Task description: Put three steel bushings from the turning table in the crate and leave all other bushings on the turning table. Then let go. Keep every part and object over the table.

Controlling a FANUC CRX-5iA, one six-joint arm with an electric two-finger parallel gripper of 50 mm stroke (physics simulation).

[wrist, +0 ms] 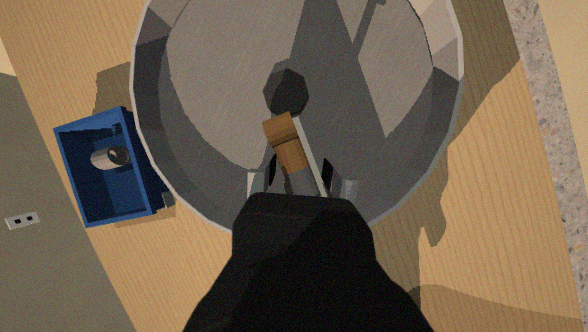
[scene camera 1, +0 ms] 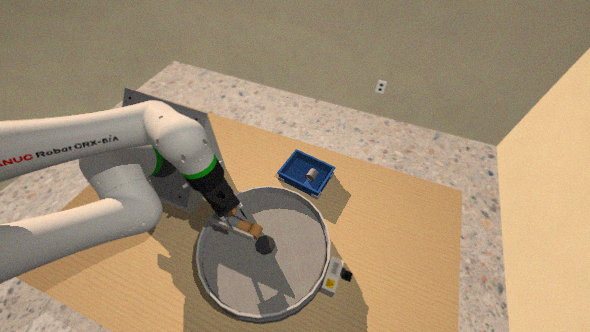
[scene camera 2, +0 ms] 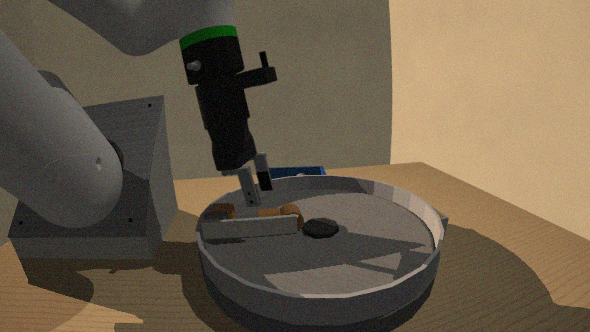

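Seen in the pictures: gripper, between the fingertips: [wrist: 299, 165] [scene camera 1: 238, 221] [scene camera 2: 261, 197]; arm's base, origin of its link: [scene camera 1: 161, 156].
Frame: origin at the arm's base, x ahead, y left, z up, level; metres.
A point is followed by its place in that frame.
The blue crate [scene camera 1: 287, 162] @(x 0.385, y 0.246, z -0.114 m) [scene camera 2: 300, 170] @(x 0.502, y 0.305, z -0.123 m) [wrist: 70, 177] @(x 0.483, y 0.310, z -0.112 m) holds one steel bushing [scene camera 1: 312, 174] @(x 0.501, y 0.236, z -0.120 m) [wrist: 107, 158] @(x 0.490, y 0.231, z -0.120 m) lying on its side. On the grey turning table [scene camera 1: 300, 240] @(x 0.568, y -0.040, z -0.109 m) [scene camera 2: 380, 210] @(x 0.607, y -0.058, z -0.109 m) [wrist: 215, 90] @(x 0.514, y -0.005, z -0.109 m), two copper-coloured bushings [scene camera 1: 256, 230] @(x 0.429, y -0.082, z -0.074 m) [wrist: 280, 128] @(x 0.420, y -0.082, z -0.072 m) lie end to end near the hub. A grey steel bushing [wrist: 302, 183] @(x 0.346, y -0.085, z -0.071 m) lies behind them, partly hidden by the gripper. Another copper-coloured bushing [scene camera 2: 221, 209] @(x 0.296, y -0.058, z -0.077 m) is near the table's wall. My gripper [scene camera 1: 235, 219] @(x 0.371, y -0.091, z -0.044 m) [scene camera 2: 259, 194] @(x 0.371, y -0.091, z -0.044 m) [wrist: 299, 165] @(x 0.371, y -0.091, z -0.044 m) is open and empty, low over the row, its fingertips either side of the grey bushing in the wrist view.
A thin light guide bar [scene camera 2: 250, 228] @(x 0.348, y -0.109, z -0.091 m) [wrist: 312, 157] @(x 0.373, y -0.107, z -0.075 m) runs along the row. A dark hub [scene camera 1: 265, 245] @(x 0.472, y -0.105, z -0.101 m) [scene camera 2: 320, 227] @(x 0.467, y -0.109, z -0.101 m) [wrist: 286, 92] @(x 0.468, y -0.104, z -0.101 m) stands at the turning table's middle. The turning table has a raised wall. A small drive box [scene camera 1: 332, 277] @(x 0.704, y -0.108, z -0.104 m) with a black knob sits outside it.
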